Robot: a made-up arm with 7 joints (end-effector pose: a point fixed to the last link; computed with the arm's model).
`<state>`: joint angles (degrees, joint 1 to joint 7).
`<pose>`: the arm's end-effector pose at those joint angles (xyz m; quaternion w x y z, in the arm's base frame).
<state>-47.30 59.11 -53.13 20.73 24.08 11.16 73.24</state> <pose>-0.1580 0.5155 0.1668 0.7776 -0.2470 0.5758 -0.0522</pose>
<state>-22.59 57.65 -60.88 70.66 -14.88 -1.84 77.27</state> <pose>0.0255 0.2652 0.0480 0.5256 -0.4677 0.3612 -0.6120</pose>
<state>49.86 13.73 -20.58 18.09 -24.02 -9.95 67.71</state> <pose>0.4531 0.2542 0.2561 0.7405 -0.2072 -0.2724 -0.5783</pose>
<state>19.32 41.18 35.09 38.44 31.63 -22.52 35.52</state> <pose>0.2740 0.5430 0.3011 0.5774 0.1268 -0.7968 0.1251</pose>
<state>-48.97 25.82 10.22 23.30 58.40 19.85 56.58</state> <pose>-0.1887 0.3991 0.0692 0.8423 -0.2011 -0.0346 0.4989</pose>
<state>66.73 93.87 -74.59 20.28 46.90 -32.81 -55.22</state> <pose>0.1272 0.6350 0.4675 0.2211 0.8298 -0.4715 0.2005</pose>
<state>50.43 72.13 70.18 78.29 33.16 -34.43 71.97</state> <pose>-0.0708 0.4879 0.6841 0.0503 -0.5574 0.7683 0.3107</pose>
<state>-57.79 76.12 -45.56 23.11 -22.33 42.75 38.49</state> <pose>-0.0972 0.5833 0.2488 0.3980 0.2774 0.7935 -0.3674</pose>
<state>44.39 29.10 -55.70 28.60 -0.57 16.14 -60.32</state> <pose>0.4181 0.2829 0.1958 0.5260 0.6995 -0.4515 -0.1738</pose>
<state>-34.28 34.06 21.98 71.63 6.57 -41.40 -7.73</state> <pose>0.1847 0.4236 0.1476 0.6703 0.3000 -0.6671 -0.1257</pose>
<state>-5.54 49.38 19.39 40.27 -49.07 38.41 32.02</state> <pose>0.2151 0.5324 0.2228 0.8930 0.3969 0.1725 -0.1238</pose>
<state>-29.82 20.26 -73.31 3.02 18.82 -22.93 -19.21</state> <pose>-0.1983 0.3100 0.0260 0.8737 0.0685 0.0355 -0.4803</pose>
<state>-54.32 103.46 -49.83 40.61 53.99 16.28 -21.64</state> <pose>0.0403 0.6016 0.2840 0.6361 0.6182 0.2627 -0.3797</pose>
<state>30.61 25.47 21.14 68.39 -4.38 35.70 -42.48</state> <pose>0.3920 0.4110 0.4087 0.6489 0.5249 -0.4319 0.3419</pose>
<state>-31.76 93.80 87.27 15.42 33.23 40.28 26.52</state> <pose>0.1123 0.6208 0.5434 0.7189 0.2029 -0.5133 0.4225</pose>
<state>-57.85 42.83 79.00 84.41 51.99 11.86 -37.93</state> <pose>0.1171 0.5631 0.4061 0.5126 0.5882 -0.4557 0.4286</pose>
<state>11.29 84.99 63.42 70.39 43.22 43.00 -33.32</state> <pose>0.1342 0.4782 0.7224 0.4041 0.4489 -0.6389 0.4765</pose>
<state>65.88 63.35 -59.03 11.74 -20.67 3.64 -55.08</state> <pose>0.2969 0.5697 0.3916 0.3246 0.8958 -0.2414 -0.1843</pose>
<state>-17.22 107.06 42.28 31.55 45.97 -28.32 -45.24</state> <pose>0.2417 0.5378 0.6447 0.0993 0.6664 -0.6989 0.2400</pose>
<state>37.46 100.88 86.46 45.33 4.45 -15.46 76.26</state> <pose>-0.1458 0.4930 0.7173 0.2876 0.5508 -0.7594 -0.1931</pose>
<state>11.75 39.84 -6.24 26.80 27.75 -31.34 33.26</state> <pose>0.2638 0.4504 0.1448 0.8048 0.0459 -0.5792 -0.1216</pose>
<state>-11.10 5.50 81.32 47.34 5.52 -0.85 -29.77</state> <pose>0.0064 0.4764 0.0766 0.5706 0.5041 -0.1280 0.6355</pose>
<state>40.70 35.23 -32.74 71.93 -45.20 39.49 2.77</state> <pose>0.4320 0.2079 0.3877 0.5910 0.6043 -0.4001 -0.3543</pose>
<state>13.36 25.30 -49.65 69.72 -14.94 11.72 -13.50</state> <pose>0.3050 0.0932 0.1469 0.6906 0.1872 -0.5065 -0.4811</pose>
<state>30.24 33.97 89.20 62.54 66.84 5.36 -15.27</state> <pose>0.0938 0.6089 0.3817 0.0127 0.0602 0.6494 -0.7580</pose>
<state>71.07 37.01 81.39 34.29 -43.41 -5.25 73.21</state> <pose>0.2352 0.5931 0.4334 0.5614 -0.0283 -0.8270 0.0105</pose>
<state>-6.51 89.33 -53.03 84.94 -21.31 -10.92 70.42</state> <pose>0.1916 0.3610 0.1736 0.5356 -0.1804 0.3269 -0.7574</pose>
